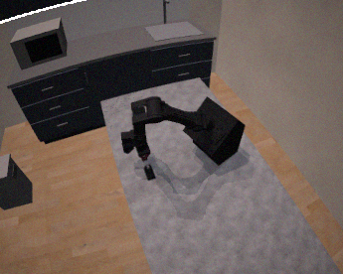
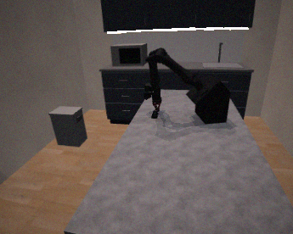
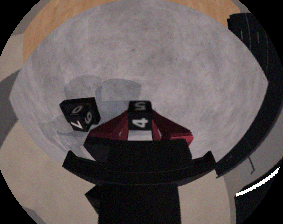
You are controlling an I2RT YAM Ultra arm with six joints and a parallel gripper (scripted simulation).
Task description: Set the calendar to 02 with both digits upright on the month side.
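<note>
The dark calendar cube is right at my hand. Round my hand: dark tray: 110 mm to the left, 10 mm below, 10 mm ahead.
</note>
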